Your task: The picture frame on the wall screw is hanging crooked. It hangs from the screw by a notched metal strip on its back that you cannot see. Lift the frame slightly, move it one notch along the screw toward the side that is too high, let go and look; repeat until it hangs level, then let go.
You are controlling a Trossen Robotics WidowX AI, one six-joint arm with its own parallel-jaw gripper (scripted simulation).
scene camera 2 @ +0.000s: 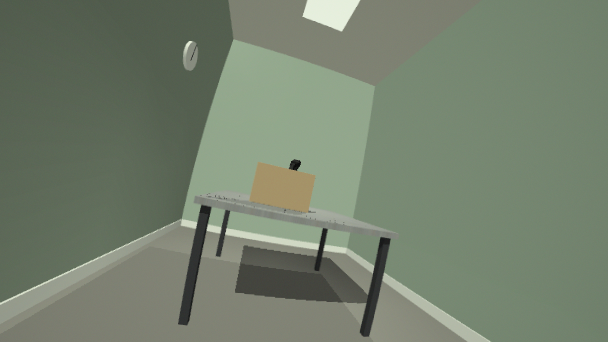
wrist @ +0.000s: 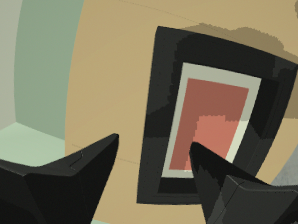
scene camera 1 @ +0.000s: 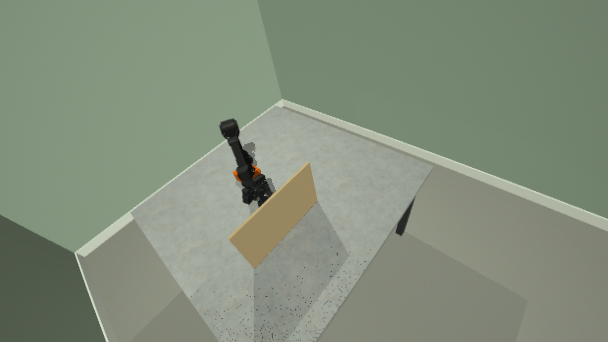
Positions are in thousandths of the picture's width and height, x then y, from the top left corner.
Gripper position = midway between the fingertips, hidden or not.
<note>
In view: my gripper (wrist: 522, 641), a picture frame (wrist: 763, 431) and a tan wall board (wrist: 371, 306).
Scene camera 2 misses the picture frame, which is hidden by the tan wall board. Scene camera 1 misses the picture frame, which is hidden by the tan wall board.
</note>
